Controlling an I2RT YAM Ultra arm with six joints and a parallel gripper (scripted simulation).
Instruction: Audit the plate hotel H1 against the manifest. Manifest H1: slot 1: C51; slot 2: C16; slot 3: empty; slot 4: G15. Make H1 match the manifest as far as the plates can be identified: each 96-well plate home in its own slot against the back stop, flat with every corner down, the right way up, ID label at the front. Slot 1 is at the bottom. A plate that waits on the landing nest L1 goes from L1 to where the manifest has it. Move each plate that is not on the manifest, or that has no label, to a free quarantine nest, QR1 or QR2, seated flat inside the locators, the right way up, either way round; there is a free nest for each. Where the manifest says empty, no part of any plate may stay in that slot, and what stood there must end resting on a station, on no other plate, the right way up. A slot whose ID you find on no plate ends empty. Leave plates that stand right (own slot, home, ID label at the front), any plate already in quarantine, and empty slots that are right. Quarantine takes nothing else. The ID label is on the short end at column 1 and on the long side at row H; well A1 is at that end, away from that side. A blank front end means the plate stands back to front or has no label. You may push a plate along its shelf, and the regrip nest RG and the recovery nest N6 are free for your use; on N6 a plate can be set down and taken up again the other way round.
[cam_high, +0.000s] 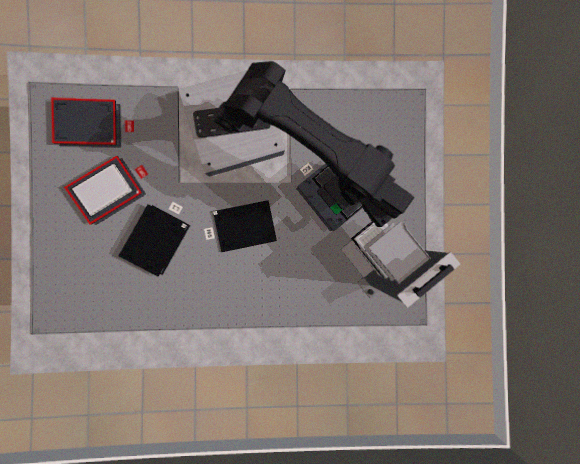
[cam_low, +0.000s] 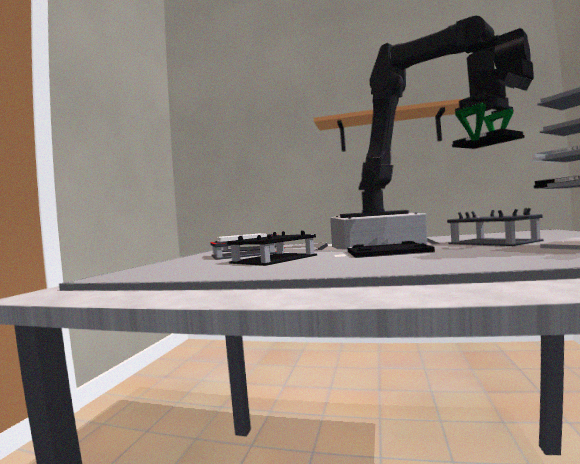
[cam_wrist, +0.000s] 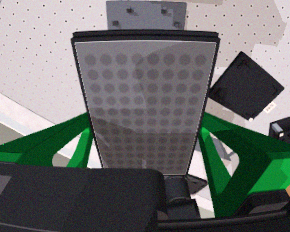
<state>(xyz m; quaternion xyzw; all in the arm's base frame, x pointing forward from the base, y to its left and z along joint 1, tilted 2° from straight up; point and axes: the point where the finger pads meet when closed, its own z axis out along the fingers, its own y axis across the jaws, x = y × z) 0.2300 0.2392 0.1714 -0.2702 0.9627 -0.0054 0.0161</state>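
My gripper is now 190 mm above the regrip nest RG. Round my hand: recovery nest N6: 50 mm ahead, 260 mm to the right, 240 mm below; then H1 tag: 70 mm ahead, 150 mm to the left, 240 mm below; then landing nest L1: 50 mm ahead, 510 mm to the right, 200 mm below.
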